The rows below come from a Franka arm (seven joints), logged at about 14 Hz.
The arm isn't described. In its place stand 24 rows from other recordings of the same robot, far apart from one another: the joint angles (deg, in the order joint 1, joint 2, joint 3, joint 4, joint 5, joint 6, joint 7), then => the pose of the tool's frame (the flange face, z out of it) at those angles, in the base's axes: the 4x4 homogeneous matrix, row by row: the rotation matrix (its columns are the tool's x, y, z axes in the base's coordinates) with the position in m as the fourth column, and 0 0 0 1 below.
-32.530, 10.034, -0.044, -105.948, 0.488, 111.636, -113.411 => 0.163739 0.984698 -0.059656 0.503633; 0.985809 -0.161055 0.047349 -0.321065; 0.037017 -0.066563 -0.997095 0.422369; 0 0 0 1
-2.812, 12.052, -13.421, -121.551, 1.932, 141.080, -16.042 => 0.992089 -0.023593 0.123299 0.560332; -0.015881 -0.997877 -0.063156 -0.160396; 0.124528 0.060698 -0.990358 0.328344; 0 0 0 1
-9.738, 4.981, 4.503, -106.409, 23.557, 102.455, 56.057 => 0.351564 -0.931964 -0.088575 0.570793; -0.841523 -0.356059 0.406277 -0.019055; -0.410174 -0.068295 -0.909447 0.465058; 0 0 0 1
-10.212, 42.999, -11.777, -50.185, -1.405, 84.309, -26.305 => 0.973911 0.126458 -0.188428 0.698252; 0.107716 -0.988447 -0.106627 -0.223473; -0.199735 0.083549 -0.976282 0.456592; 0 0 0 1
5.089, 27.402, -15.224, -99.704, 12.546, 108.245, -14.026 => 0.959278 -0.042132 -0.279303 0.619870; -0.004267 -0.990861 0.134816 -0.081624; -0.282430 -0.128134 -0.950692 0.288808; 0 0 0 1
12.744, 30.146, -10.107, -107.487, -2.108, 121.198, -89.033 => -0.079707 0.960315 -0.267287 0.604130; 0.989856 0.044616 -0.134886 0.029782; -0.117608 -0.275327 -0.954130 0.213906; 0 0 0 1
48.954, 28.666, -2.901, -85.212, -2.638, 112.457, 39.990 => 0.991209 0.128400 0.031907 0.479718; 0.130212 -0.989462 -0.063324 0.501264; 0.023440 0.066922 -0.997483 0.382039; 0 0 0 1
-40.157, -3.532, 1.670, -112.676, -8.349, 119.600, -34.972 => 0.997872 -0.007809 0.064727 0.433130; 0.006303 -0.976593 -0.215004 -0.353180; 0.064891 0.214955 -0.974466 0.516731; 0 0 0 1
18.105, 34.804, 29.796, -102.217, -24.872, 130.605, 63.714 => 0.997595 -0.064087 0.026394 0.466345; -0.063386 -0.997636 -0.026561 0.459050; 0.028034 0.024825 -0.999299 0.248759; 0 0 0 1
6.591, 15.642, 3.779, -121.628, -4.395, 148.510, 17.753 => 0.977883 -0.068861 0.197491 0.583166; -0.072784 -0.997267 0.012664 0.107308; 0.196079 -0.026758 -0.980223 0.301495; 0 0 0 1
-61.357, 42.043, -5.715, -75.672, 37.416, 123.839, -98.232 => 0.849943 0.205428 0.485176 0.332541; 0.227727 -0.973634 0.013308 -0.677070; 0.475117 0.099177 -0.874315 0.317417; 0 0 0 1
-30.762, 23.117, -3.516, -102.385, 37.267, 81.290, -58.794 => 0.972956 0.172599 -0.153511 0.506918; 0.224025 -0.543129 0.809212 -0.255366; 0.056293 -0.821718 -0.567107 0.315787; 0 0 0 1
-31.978, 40.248, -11.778, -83.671, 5.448, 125.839, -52.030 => 0.990041 0.140771 -0.001443 0.543765; 0.140306 -0.987507 -0.071718 -0.478114; -0.011521 0.070801 -0.997424 0.278820; 0 0 0 1
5.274, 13.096, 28.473, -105.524, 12.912, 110.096, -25.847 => 0.587281 0.765075 -0.264125 0.497447; 0.809334 -0.551493 0.202076 0.333297; 0.008941 -0.332441 -0.943082 0.410624; 0 0 0 1
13.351, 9.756, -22.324, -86.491, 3.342, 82.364, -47.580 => 0.764138 0.604273 -0.225716 0.579111; 0.625357 -0.779781 0.029500 -0.067155; -0.158183 -0.163695 -0.973746 0.552312; 0 0 0 1
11.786, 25.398, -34.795, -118.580, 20.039, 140.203, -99.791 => 0.434163 0.900514 0.024033 0.547101; 0.900552 -0.433204 -0.036611 -0.223948; -0.022557 0.037538 -0.999041 0.252925; 0 0 0 1
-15.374, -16.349, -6.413, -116.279, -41.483, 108.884, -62.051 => 0.615697 0.786992 -0.039519 0.434934; 0.594428 -0.496799 -0.632335 -0.232383; -0.517275 0.365835 -0.773687 0.597994; 0 0 0 1
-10.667, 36.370, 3.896, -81.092, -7.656, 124.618, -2.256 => 0.992451 -0.030543 0.118781 0.726359; -0.020344 -0.996075 -0.086144 -0.101409; 0.120945 0.083078 -0.989177 0.340337; 0 0 0 1
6.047, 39.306, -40.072, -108.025, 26.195, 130.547, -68.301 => 0.924462 0.358911 -0.128657 0.529998; 0.359541 -0.932934 -0.019104 -0.321634; -0.126885 -0.028597 -0.991505 0.204343; 0 0 0 1
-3.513, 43.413, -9.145, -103.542, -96.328, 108.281, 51.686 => 0.989889 0.112643 0.086199 0.601052; 0.096553 -0.089941 -0.991256 -0.203739; -0.103906 0.989556 -0.099908 0.148418; 0 0 0 1
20.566, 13.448, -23.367, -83.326, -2.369, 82.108, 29.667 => 0.825983 -0.510089 -0.239919 0.599131; -0.546798 -0.828458 -0.121115 -0.008747; -0.136983 0.231226 -0.963208 0.542836; 0 0 0 1
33.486, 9.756, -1.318, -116.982, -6.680, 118.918, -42.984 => 0.189710 0.980252 -0.055821 0.481098; 0.967398 -0.196333 -0.159984 0.295862; -0.167785 -0.023650 -0.985540 0.349220; 0 0 0 1
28.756, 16.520, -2.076, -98.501, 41.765, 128.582, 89.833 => 0.090147 -0.994480 0.053701 0.585045; -0.798190 -0.039896 0.601083 0.317873; -0.595623 -0.097049 -0.797380 0.447998; 0 0 0 1
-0.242, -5.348, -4.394, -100.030, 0.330, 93.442, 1.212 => 0.994565 -0.102017 -0.020803 0.526059; -0.101726 -0.994705 0.014610 -0.043788; -0.022184 -0.012414 -0.999677 0.597170; 0 0 0 1
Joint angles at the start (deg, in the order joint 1, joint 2, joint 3, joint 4, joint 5, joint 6, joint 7): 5.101, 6.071, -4.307, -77.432, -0.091, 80.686, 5.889
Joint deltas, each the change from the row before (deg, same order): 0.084, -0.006, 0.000, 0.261, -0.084, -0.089, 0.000; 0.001, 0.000, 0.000, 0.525, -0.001, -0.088, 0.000; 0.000, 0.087, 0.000, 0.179, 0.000, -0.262, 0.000; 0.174, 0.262, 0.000, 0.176, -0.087, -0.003, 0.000; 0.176, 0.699, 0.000, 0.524, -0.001, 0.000, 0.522; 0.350, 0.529, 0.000, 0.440, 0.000, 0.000, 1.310; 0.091, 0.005, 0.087, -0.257, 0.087, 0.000, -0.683; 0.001, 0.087, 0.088, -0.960, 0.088, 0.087, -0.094; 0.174, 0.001, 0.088, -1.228, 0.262, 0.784, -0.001; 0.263, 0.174, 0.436, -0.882, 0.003, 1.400, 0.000; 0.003, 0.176, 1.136, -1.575, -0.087, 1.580, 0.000; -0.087, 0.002, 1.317, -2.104, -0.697, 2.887, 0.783; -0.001, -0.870, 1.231, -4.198, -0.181, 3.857, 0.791; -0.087, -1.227, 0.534, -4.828, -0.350, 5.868, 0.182; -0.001, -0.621, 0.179, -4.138, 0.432, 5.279, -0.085; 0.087, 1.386, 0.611, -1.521, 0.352, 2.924, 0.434
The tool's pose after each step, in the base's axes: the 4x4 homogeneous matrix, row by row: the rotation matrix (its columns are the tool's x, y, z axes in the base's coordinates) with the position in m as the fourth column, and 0 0 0 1 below. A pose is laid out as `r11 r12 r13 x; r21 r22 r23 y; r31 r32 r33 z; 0 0 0 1`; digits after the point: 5 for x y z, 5 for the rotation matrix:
0.99515 -0.08718 -0.04557 0.56982; -0.08780 -0.99607 -0.01166 0.01116; -0.04437 0.01560 -0.99889 0.65489; 0 0 0 1
0.99547 -0.08723 -0.03795 0.56948; -0.08772 -0.99608 -0.01156 0.01119; -0.03679 0.01483 -0.99921 0.65893; 0 0 0 1
0.99535 -0.08721 -0.04091 0.56940; -0.08775 -0.99607 -0.01172 0.01124; -0.03973 0.01525 -0.99909 0.65910; 0 0 0 1
0.99554 -0.08433 -0.04238 0.57078; -0.08498 -0.99629 -0.01371 0.01293; -0.04106 0.01725 -0.99901 0.65789; 0 0 0 1
0.99489 -0.09020 -0.04533 0.57449; -0.09096 -0.99574 -0.01483 0.01510; -0.04380 0.01888 -0.99886 0.65507; 0 0 0 1
0.99319 -0.10675 -0.04674 0.57719; -0.10759 -0.99407 -0.01584 0.01894; -0.04477 0.02076 -0.99878 0.65325; 0 0 0 1
0.99447 -0.09160 -0.05133 0.57724; -0.09245 -0.99561 -0.01444 0.02083; -0.04978 0.01910 -0.99858 0.65115; 0 0 0 1
0.99378 -0.08808 -0.06808 0.57805; -0.08920 -0.99592 -0.01345 0.02183; -0.06662 0.01944 -0.99759 0.64278; 0 0 0 1
0.99365 -0.08306 -0.07595 0.57956; -0.08401 -0.99642 -0.00933 0.02492; -0.07491 0.01565 -0.99707 0.63410; 0 0 0 1
0.99502 -0.07105 -0.06996 0.58285; -0.07185 -0.99737 -0.00907 0.03184; -0.06913 0.01405 -0.99751 0.62721; 0 0 0 1
0.99601 -0.05149 -0.07295 0.58584; -0.05232 -0.99858 -0.00958 0.04256; -0.07236 0.01336 -0.99729 0.61490; 0 0 0 1
0.99732 -0.04399 -0.05848 0.58976; -0.04516 -0.99880 -0.01879 0.05312; -0.05758 0.02138 -0.99811 0.60188; 0 0 0 1
0.99816 -0.03578 -0.04891 0.58904; -0.03675 -0.99914 -0.01918 0.06462; -0.04818 0.02094 -0.99862 0.58204; 0 0 0 1
0.99952 -0.02974 -0.00887 0.58924; -0.02992 -0.99936 -0.01983 0.06860; -0.00828 0.02009 -0.99976 0.56341; 0 0 0 1
0.99946 -0.02534 0.02074 0.59015; -0.02517 -0.99965 -0.00831 0.07140; 0.02094 0.00778 -0.99975 0.54328; 0 0 0 1
0.99956 -0.02168 0.02012 0.59648; -0.02168 -0.99976 -0.00042 0.07980; 0.02012 -0.00002 -0.99980 0.52060; 0 0 0 1

